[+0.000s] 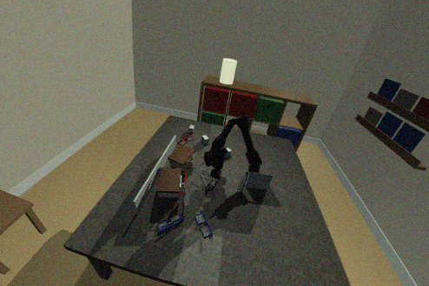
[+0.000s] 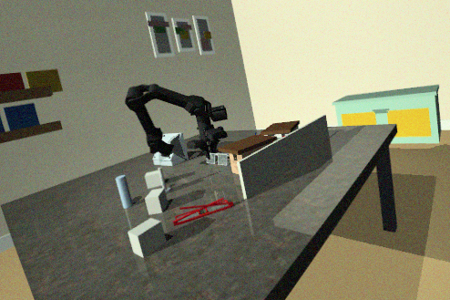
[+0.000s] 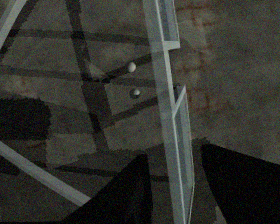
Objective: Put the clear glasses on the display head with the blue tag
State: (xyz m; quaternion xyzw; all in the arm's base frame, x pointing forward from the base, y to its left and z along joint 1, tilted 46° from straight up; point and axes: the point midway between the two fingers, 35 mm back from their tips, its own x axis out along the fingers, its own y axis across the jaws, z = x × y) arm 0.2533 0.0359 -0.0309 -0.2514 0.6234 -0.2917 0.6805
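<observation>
My gripper tip is 41 cm to the left of the pale blue cylinder, 3 cm below it and 1 cm short of it. From my gripper tip the other things lie so: long white panel (37 cm ahead, 7 cm to the left, 3 cm above).
</observation>
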